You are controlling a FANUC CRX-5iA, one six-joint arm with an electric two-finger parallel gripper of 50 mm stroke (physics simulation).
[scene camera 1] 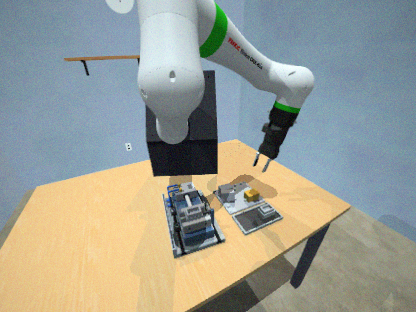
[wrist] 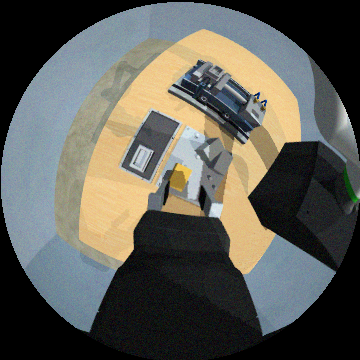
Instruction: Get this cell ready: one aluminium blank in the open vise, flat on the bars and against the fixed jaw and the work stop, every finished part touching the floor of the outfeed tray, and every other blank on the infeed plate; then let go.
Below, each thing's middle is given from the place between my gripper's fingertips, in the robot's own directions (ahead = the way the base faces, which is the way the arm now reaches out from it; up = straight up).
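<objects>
The infeed plate [wrist: 184, 150] is 17 cm below my hand, 3 cm to the right of it and 7 cm behind it. I also see the outfeed tray floor [wrist: 156, 131], and it is 17 cm below my hand, 7 cm ahead of it and 8 cm to the right of it.
</objects>
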